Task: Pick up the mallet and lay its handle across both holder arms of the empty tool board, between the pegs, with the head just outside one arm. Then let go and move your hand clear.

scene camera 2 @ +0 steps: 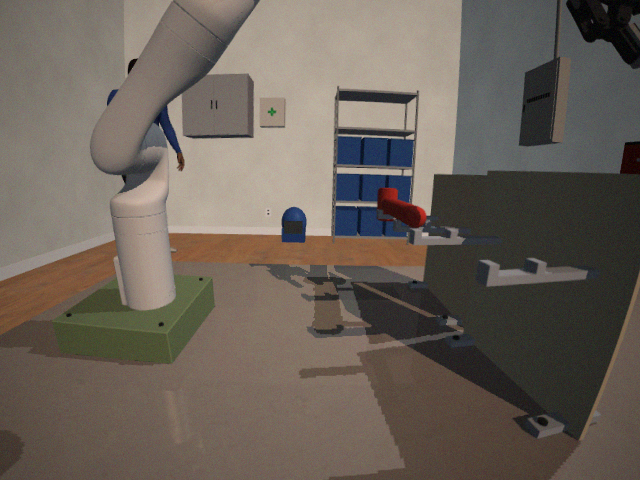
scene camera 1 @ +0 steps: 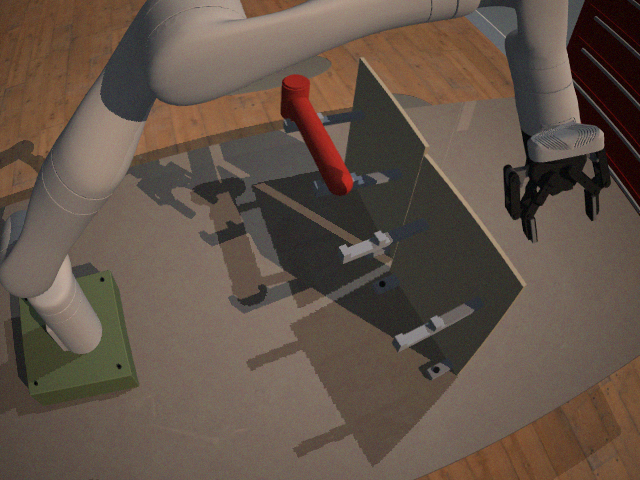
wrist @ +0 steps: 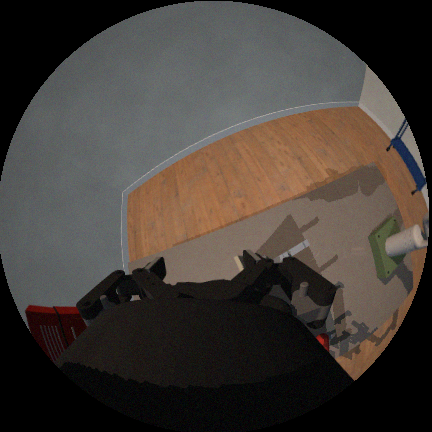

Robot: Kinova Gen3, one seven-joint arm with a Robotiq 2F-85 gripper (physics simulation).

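Seen in the pictures: gripper, between the fingertips: (scene camera 1: 562, 227) (wrist: 203, 262); arm's base, origin of its link: (scene camera 2: 152, 298) (scene camera 1: 80, 331) (wrist: 389, 246).
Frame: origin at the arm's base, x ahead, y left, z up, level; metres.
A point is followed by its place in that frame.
Note:
A red mallet (scene camera 1: 319, 138) @(x 0.515, y 0.126, z 0.182 m) (scene camera 2: 402, 207) @(x 0.501, y 0.075, z 0.174 m) lies across the two holder arms of the far tool board (scene camera 1: 382, 118) @(x 0.645, y 0.140, z 0.186 m) (scene camera 2: 454, 193) @(x 0.645, y 0.130, z 0.205 m), its head at the far end, outside the far arm. A small red part shows low right in the wrist view. The nearer tool board (scene camera 1: 460, 248) @(x 0.632, y -0.159, z 0.181 m) (scene camera 2: 558, 330) @(x 0.637, y -0.217, z 0.051 m) is empty; its two pegged holder arms, one (scene camera 1: 361, 249) @(x 0.498, y -0.087, z 0.146 m) (scene camera 2: 439, 237) @(x 0.511, y -0.084, z 0.146 m) farther back and one (scene camera 1: 439, 325) @(x 0.547, y -0.255, z 0.158 m) (scene camera 2: 516, 276) @(x 0.514, y -0.259, z 0.145 m) nearer, stick out toward the robot base. My gripper (scene camera 1: 562, 227) @(x 0.659, y -0.282, z 0.378 m) (wrist: 203, 262) @(x 0.659, y -0.282, z 0.378 m) is open and empty, high behind the boards, away from the mallet. In scene view 2 it is partly cut off, top right.
The green robot base (scene camera 1: 103, 315) @(x 0.054, y 0.019, z 0.000 m) (scene camera 2: 191, 328) @(x 0.083, y -0.022, z -0.051 m) (wrist: 379, 255) @(x 0.084, y -0.003, z -0.015 m) stands across from the boards' arm side. A red drawer cabinet (scene camera 1: 610, 67) (wrist: 40, 325) is beyond my gripper. My forearm passes above the far board area. A person (scene camera 2: 172, 135) stands behind my arm; a shelf rack (scene camera 2: 377, 96) is farther back.

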